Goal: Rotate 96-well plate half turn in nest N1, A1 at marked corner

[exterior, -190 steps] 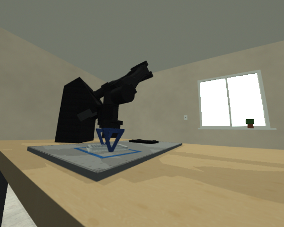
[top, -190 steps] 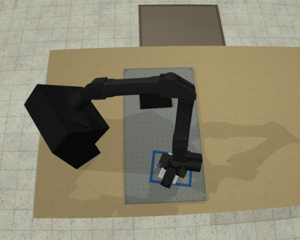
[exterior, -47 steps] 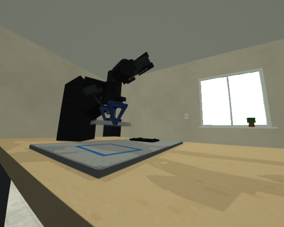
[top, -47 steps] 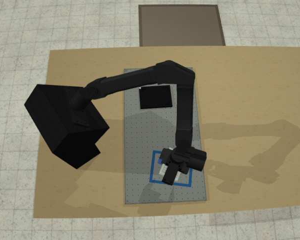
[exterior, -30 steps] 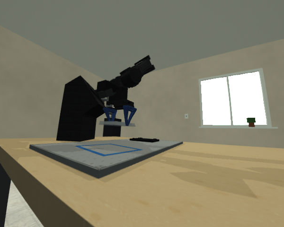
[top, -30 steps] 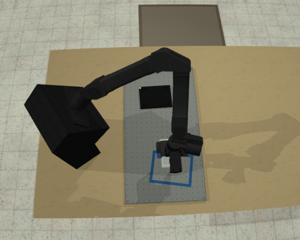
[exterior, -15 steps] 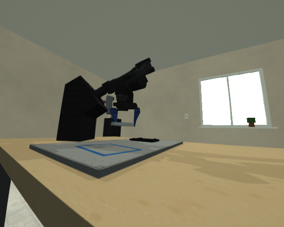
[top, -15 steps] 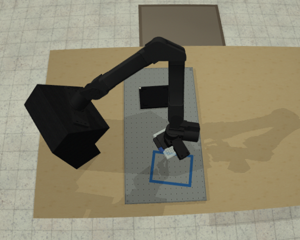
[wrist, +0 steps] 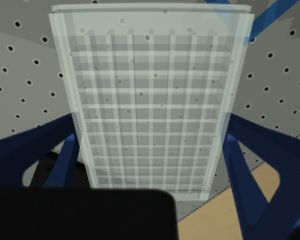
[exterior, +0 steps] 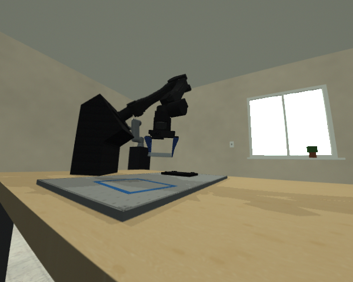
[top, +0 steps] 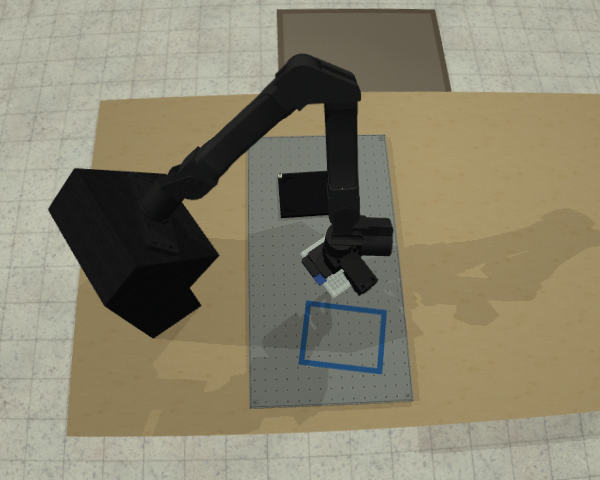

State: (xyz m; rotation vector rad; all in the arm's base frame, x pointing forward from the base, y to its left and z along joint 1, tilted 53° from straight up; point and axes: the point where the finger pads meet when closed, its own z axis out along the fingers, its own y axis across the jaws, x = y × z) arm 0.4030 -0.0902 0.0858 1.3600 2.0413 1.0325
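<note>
The black plate nest N1 is 220 mm to the left of my hand, 90 mm below it and 40 mm behind it. Also, from my hand: clear 96-well plate: right at my hand; white A1 label: 270 mm to the left, 110 mm behind, 80 mm below.
</note>
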